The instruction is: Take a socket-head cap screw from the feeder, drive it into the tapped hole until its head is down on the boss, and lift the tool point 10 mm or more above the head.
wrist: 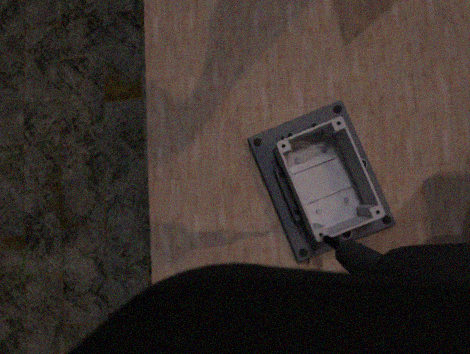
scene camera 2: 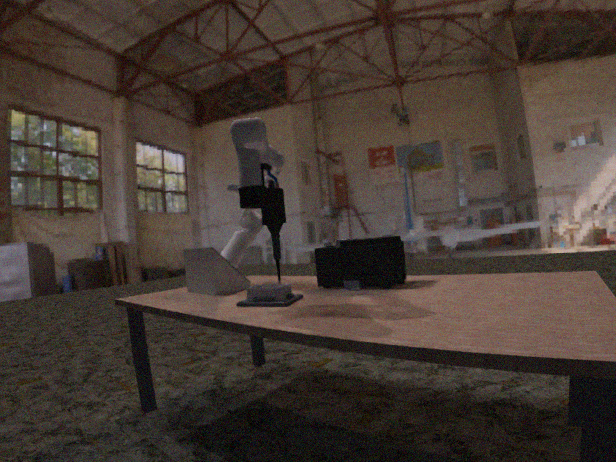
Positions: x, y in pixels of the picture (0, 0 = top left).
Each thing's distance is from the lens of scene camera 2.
black feeder box (scene camera 2: 332, 269): 122 cm
